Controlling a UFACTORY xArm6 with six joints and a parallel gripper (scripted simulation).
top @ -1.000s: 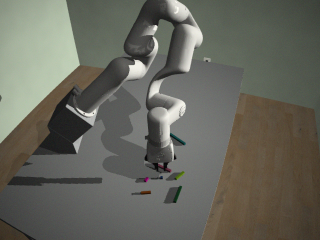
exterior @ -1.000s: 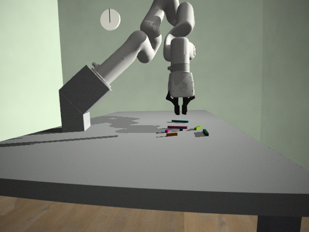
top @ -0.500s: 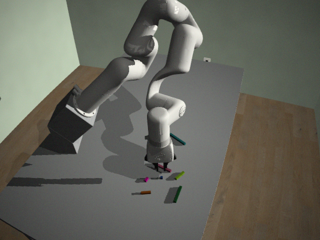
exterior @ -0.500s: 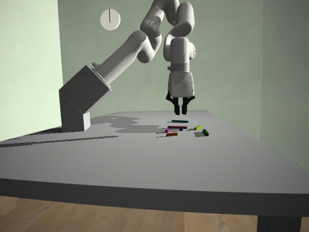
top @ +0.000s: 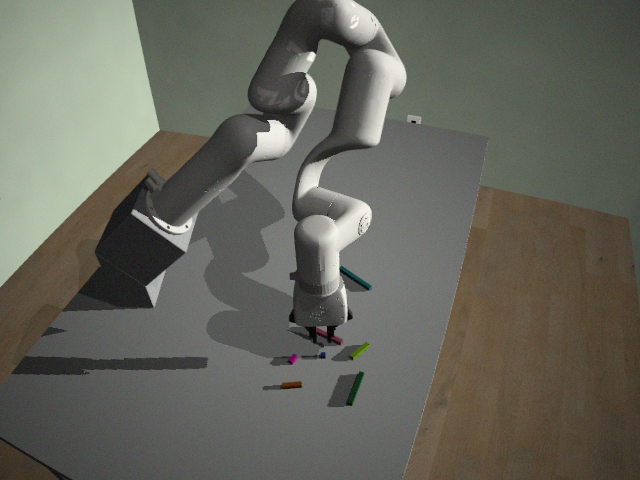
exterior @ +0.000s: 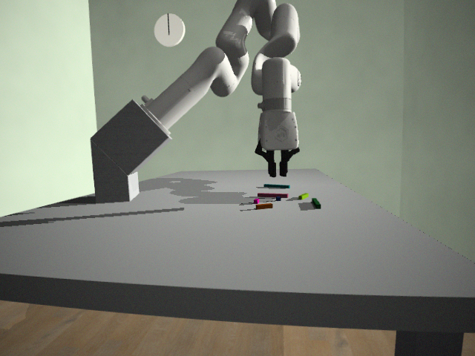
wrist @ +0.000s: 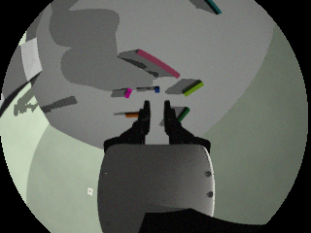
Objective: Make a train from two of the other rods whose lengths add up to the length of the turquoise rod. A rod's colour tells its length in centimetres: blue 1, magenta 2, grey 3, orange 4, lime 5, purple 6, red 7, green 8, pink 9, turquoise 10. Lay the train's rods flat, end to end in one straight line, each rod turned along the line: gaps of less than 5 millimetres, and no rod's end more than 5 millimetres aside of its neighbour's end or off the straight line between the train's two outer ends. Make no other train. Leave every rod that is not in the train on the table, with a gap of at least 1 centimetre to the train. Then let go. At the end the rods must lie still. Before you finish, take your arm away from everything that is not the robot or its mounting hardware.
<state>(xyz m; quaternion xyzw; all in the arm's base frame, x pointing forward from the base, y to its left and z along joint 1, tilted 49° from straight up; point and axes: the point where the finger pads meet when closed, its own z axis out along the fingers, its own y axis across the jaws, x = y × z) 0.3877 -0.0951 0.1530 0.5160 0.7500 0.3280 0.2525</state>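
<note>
Right now the blue rod is 80 mm below my hand. Also, from my hand: pink rod (20 mm behind, 50 mm to the left, 80 mm below); then magenta rod (50 mm behind, 40 mm to the right, 80 mm below); then lime rod (70 mm ahead, 40 mm to the left, 80 mm below).
</note>
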